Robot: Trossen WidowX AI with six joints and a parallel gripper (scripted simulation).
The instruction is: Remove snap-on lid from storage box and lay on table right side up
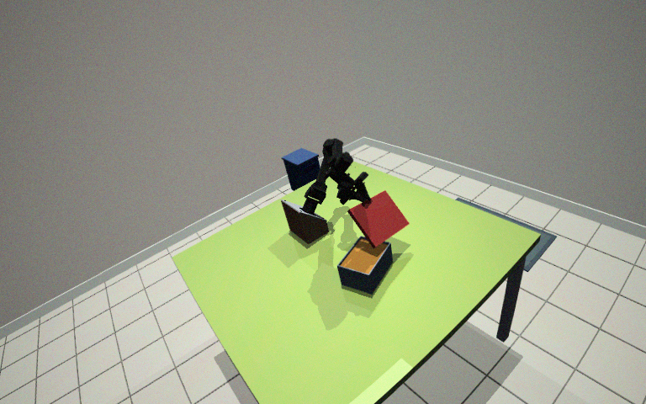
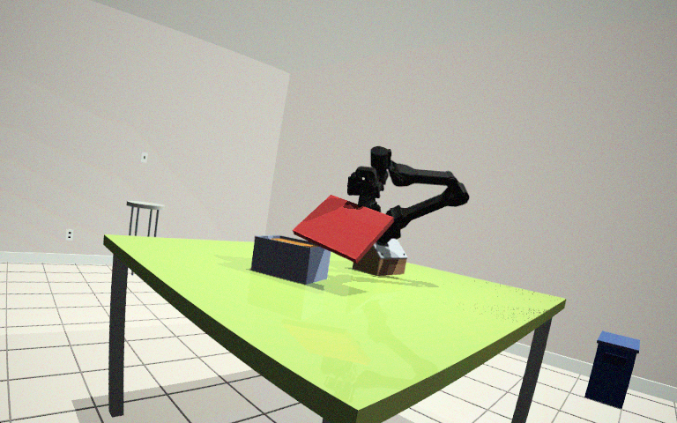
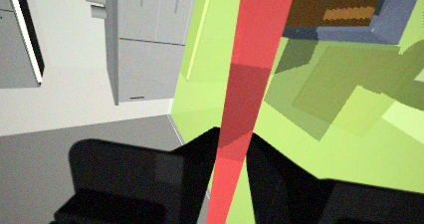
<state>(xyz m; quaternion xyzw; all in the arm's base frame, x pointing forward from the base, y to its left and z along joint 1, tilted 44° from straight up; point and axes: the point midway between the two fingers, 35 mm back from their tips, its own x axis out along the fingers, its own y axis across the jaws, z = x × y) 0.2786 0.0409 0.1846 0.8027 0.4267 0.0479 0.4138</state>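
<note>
My gripper tip is now 60 mm short of the red lid and 50 mm above it. The rest, counted from my gripper tip: storage box 130 mm ahead, 140 mm to the right, 180 mm below.
</note>
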